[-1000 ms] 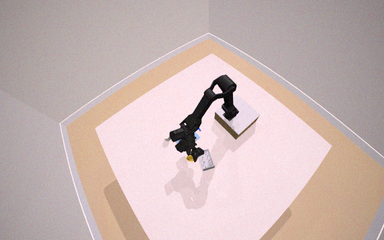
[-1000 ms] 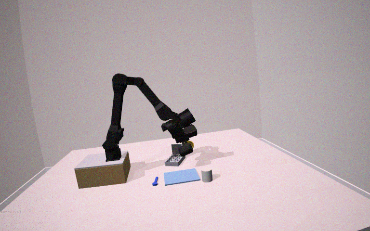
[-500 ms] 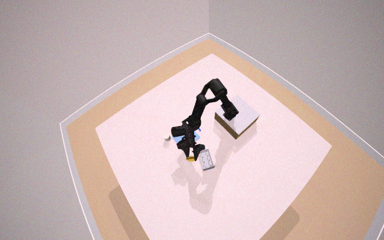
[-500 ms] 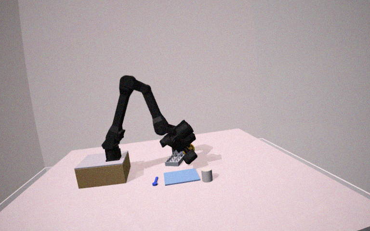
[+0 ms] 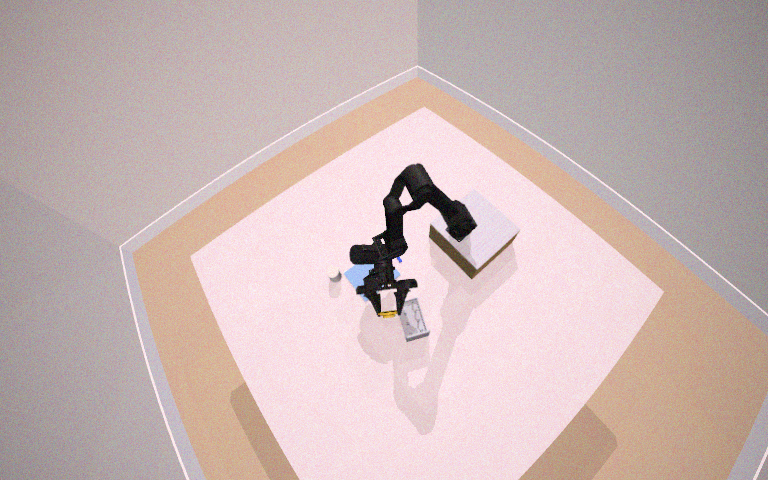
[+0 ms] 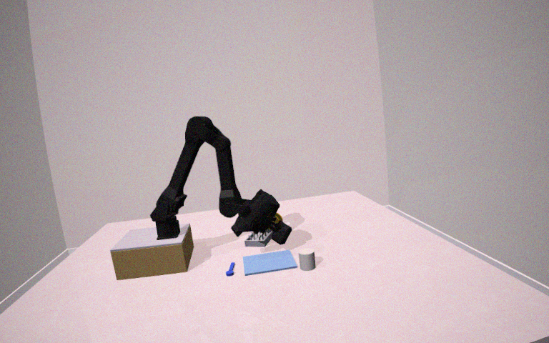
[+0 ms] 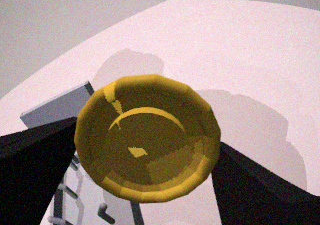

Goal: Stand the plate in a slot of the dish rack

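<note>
Now: the dish rack 5 cm below my gripper tip, 5 cm behind it and 4 cm to the left of it. Round my gripper tip: yellow plate 1 cm to the right; light blue mat 17 cm to the right, 7 cm below, 5 cm behind; small grey cup 24 cm to the right, 5 cm below, 5 cm ahead.
</note>
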